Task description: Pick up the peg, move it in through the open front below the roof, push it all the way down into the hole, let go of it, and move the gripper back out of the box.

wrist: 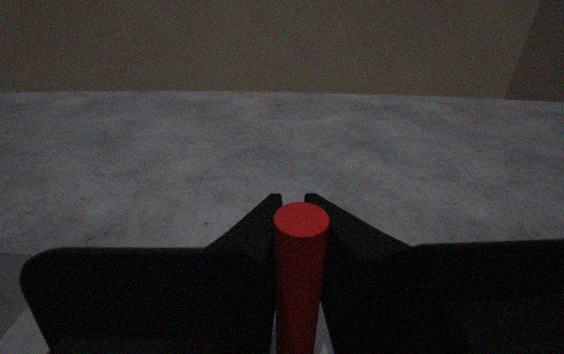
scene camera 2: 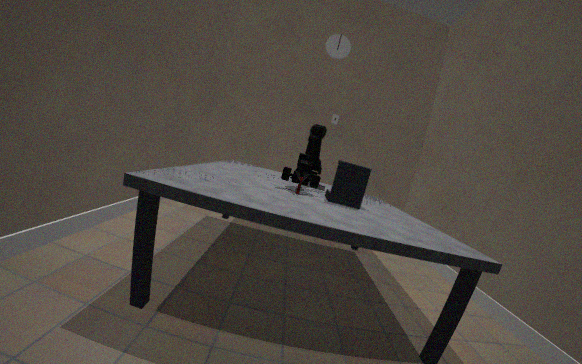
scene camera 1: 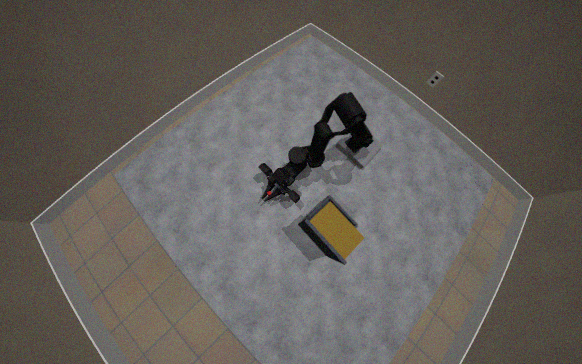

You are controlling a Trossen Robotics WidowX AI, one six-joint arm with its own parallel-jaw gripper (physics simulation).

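Places are measured from the arm's base along level axes (x ahead, y left, z up), in metres.
Pixels of known places: gripper, between the fingertips: (wrist: 292, 204) (scene camera 2: 301, 182) (scene camera 1: 263, 200); arm's base, origin of its link: (scene camera 2: 310, 181) (scene camera 1: 354, 144).
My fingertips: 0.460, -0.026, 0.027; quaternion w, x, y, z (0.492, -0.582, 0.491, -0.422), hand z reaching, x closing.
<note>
For each thing: its top centre in the pictures, then the offset to it from my fingertips, as dx, dy, dz. "*": a spot on its surface instead. Level surfaces: height alone.
- red round peg, centre of its top: (wrist: 304, 218) (scene camera 1: 269, 192) (scene camera 2: 301, 177) -0.032, -0.005, +0.020
- box, centre of its top: (scene camera 1: 345, 221) (scene camera 2: 351, 164) -0.145, +0.218, +0.142
- yellow roof, a spot on its surface: (scene camera 1: 336, 230) * -0.109, +0.221, +0.142
- mottled grey table, height of its surface: dz -0.061
The red round peg (scene camera 1: 269, 193) (scene camera 2: 298, 188) (wrist: 300, 285) stands about upright between the fingers. My gripper (scene camera 1: 263, 200) (wrist: 292, 204) is shut on the peg, with a dark finger against each side of it; the peg's top shows above them in the wrist view. Whether the peg's lower end touches the table cannot be told. The box (scene camera 1: 320, 242) (scene camera 2: 351, 185) has dark grey walls and a yellow roof (scene camera 1: 336, 230). It stands apart from the gripper, to the lower right in scene camera 1 and to the right in scene camera 2. The hole is hidden.
The mottled grey table (scene camera 1: 240, 125) (scene camera 2: 240, 187) (wrist: 150, 150) bears the arm and the box. The arm's base (scene camera 1: 360, 142) stands behind the gripper, to its upper right in scene camera 1. The table's near edge (scene camera 2: 300, 229) shows in scene camera 2.
</note>
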